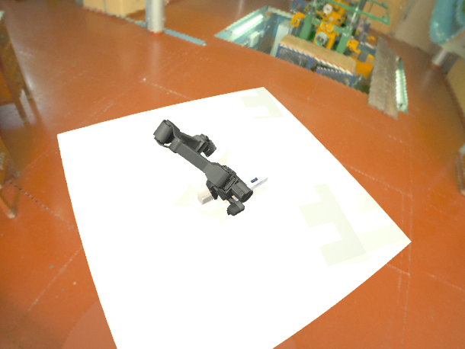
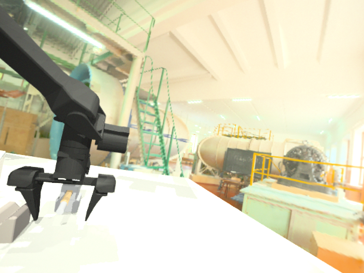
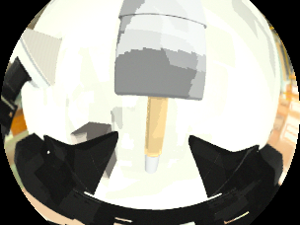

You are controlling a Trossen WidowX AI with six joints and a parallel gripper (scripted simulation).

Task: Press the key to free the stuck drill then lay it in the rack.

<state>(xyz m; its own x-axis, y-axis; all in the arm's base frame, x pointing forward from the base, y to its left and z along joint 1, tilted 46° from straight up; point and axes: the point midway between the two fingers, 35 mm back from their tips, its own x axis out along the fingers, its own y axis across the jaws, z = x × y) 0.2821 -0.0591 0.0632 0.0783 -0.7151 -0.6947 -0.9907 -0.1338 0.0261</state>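
The drill is 4 cm to the left of my gripper tip, 4 cm above it and 1 cm behind it. Also, from my gripper tip: small blue key 16 cm to the left, 4 cm above, 2 cm behind; then grey slotted rack 7 cm behind, 4 cm to the right, 1 cm above; then pale grey drill block 14 cm to the left, 4 cm above, 2 cm behind.
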